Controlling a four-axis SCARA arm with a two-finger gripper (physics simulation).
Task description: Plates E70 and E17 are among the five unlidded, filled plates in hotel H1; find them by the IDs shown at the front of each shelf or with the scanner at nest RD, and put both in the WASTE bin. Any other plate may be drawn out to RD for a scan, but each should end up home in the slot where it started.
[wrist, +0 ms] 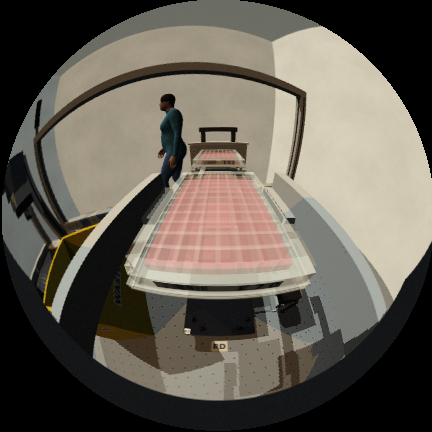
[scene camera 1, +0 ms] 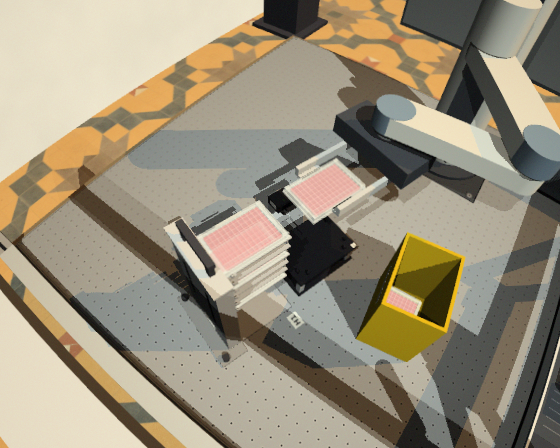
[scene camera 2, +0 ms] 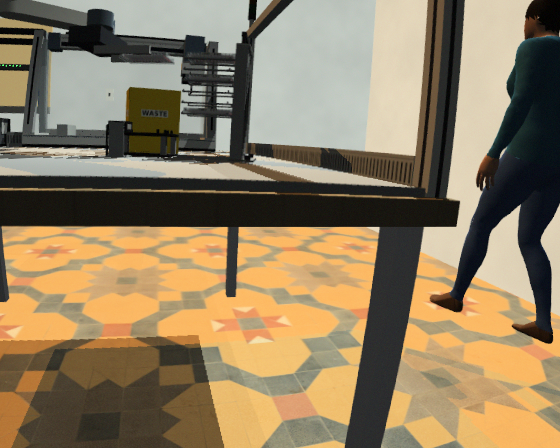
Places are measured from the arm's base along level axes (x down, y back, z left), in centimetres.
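Where they show: gripper, fingertip midpoint: (wrist: pixel 217 180) (scene camera 1: pixel 316 191) (scene camera 2: pixel 156 54).
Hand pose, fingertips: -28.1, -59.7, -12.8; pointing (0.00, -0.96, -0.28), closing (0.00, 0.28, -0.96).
Note:
Each offset is from my fingertips to the centre of the thing, as dx, dy, dz.
My gripper (scene camera 1: pixel 317 190) (wrist: pixel 217 180) is shut on plate E70 {+1.0, +2.2, +0.7} (scene camera 1: pixel 331 186) (scene camera 2: pixel 142 59) (wrist: pixel 217 230), an unlidded plate with pink-filled wells. It holds the plate level, high up and clear of hotel H1 {+10.7, -17.8, -6.2} (scene camera 1: pixel 222 287) (scene camera 2: pixel 241 100) (wrist: pixel 242 146); its front label is not readable. The hotel carries several shelved plates, with a pink-filled plate {+0.8, -14.7, -4.4} (scene camera 1: pixel 242 237) (wrist: pixel 218 155) at the top; their IDs are not readable. The yellow WASTE bin {+16.9, +1.0, +23.8} (scene camera 1: pixel 400 335) (scene camera 2: pixel 155 100) (wrist: pixel 132 310) holds a pink-filled plate {+25.6, +0.9, +23.9} (scene camera 1: pixel 404 302). The black nest RD {+23.4, +2.2, +0.6} (scene camera 1: pixel 320 255) (wrist: pixel 220 317) bears no plate.
The small black scanner {+22.7, +7.3, -12.1} (scene camera 1: pixel 279 200) (wrist: pixel 290 301) stands beside the nest. An H1 card {+26.9, -12.1, +6.6} (scene camera 1: pixel 295 320) lies in front of the hotel. The bin stands to the right of the nest in scene camera 1. A person (scene camera 2: pixel 532 100) (wrist: pixel 171 130) is outside the frame of the cell.

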